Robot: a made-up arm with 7 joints.
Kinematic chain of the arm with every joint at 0, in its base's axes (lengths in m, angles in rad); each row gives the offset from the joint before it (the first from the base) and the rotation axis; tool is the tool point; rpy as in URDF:
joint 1: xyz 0 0 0.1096 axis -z
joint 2: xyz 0 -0.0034 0.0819 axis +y
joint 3: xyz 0 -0.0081 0.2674 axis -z
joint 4: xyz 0 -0.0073 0.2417 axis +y
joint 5: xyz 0 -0.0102 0.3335 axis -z
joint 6: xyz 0 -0.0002 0.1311 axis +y
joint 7: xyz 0 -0.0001 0.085 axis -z
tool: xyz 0 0 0 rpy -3.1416 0 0
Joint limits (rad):
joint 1: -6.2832..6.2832
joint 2: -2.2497..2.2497
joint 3: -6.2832..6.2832
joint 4: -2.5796..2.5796
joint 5: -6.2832..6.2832
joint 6: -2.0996..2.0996
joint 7: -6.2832..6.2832
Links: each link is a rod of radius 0.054 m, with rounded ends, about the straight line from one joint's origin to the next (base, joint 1, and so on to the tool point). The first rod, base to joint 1, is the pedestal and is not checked.
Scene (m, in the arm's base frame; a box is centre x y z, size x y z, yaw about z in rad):
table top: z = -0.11
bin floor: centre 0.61 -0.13 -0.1 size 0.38 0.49 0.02 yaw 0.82
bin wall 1: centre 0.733 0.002 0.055 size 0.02 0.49 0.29 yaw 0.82
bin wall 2: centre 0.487 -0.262 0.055 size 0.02 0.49 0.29 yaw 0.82
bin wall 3: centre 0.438 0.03 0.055 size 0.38 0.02 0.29 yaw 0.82
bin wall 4: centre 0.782 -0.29 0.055 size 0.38 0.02 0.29 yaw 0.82
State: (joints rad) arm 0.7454 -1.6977 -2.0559 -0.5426 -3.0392 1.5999 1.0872
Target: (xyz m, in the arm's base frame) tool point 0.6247 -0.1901 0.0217
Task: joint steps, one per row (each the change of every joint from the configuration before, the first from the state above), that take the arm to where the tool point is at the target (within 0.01 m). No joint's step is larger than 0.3 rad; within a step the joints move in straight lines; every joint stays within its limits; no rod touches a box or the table.
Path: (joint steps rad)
1: 0.2814 0.1095 0.1873 -0.0857 0.0274 0.0331 0.0000
2: 0.2814 0.1096 0.1873 -0.0858 0.0274 0.0331 0.0000
3: 0.2815 0.1095 0.1873 -0.0857 0.0274 0.0330 0.0000
4: 0.2814 0.1096 0.1873 -0.0858 0.0274 0.0331 0.0000
5: 0.2814 0.1095 0.1873 -0.0857 0.0274 0.0331 0.0000
6: 0.2814 0.1096 0.1873 -0.0857 0.0274 0.0331 0.0000
7: 0.2815 0.1095 0.1873 -0.0858 0.0273 0.0331 0.0000
8: 0.2814 0.1096 0.1873 -0.0857 0.0274 0.0330 0.0000
9: 0.2814 0.1095 0.1873 -0.0858 0.0274 0.0331 0.0000
10: 0.2814 0.1096 0.1873 -0.0857 0.0274 0.0331 0.0000
11: -0.0053 -0.2510 0.0084 -0.0069 -0.0004 -0.0406 0.0000
12: -0.0054 -0.2509 0.0084 -0.0069 -0.0005 -0.0406 0.0000

